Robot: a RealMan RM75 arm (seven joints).
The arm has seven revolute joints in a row. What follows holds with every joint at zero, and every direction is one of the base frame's.
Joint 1 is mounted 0.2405 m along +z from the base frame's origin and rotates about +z.
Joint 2 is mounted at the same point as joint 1 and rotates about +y.
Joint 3 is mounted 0.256 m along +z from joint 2 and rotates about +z.
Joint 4 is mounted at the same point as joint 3 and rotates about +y.
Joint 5 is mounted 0.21 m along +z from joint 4 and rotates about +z.
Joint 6 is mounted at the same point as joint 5 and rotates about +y.
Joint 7 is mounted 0.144 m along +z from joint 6 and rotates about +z.
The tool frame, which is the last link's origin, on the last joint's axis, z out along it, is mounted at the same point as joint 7; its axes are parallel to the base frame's.
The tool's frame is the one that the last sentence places.
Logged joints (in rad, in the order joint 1, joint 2, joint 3, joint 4, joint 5, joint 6, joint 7), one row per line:
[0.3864 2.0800 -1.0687 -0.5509 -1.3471 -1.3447 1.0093]
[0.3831 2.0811 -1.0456 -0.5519 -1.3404 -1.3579 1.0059]
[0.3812 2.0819 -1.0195 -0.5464 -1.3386 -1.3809 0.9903]
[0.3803 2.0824 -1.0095 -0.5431 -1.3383 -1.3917 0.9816]
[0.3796 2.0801 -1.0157 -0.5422 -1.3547 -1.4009 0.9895]
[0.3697 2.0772 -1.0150 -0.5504 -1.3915 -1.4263 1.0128]
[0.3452 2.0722 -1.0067 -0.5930 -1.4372 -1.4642 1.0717]
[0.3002 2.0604 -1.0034 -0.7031 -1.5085 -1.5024 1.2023]
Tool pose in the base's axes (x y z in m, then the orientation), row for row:
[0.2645 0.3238 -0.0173 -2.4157 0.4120 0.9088]
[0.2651 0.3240 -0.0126 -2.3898 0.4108 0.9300]
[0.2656 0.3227 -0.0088 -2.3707 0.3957 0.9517]
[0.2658 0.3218 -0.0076 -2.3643 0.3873 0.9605]
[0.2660 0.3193 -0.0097 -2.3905 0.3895 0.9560]
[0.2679 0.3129 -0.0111 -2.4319 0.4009 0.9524]
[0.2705 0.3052 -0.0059 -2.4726 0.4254 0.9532]
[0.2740 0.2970 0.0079 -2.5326 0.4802 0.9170]
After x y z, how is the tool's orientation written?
As a rotation vector, in radians.
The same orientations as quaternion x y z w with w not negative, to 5 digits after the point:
[-0.89224 0.15217 0.33567 0.26091]
[-0.88629 0.15235 0.34491 0.26891]
[-0.88180 0.14718 0.35399 0.27469]
[-0.88025 0.14420 0.35760 0.27656]
[-0.88507 0.14421 0.35396 0.26563]
[-0.89183 0.14702 0.34927 0.24705]
[-0.89725 0.15437 0.34590 0.22686]
[-0.90670 0.17192 0.32829 0.20142]

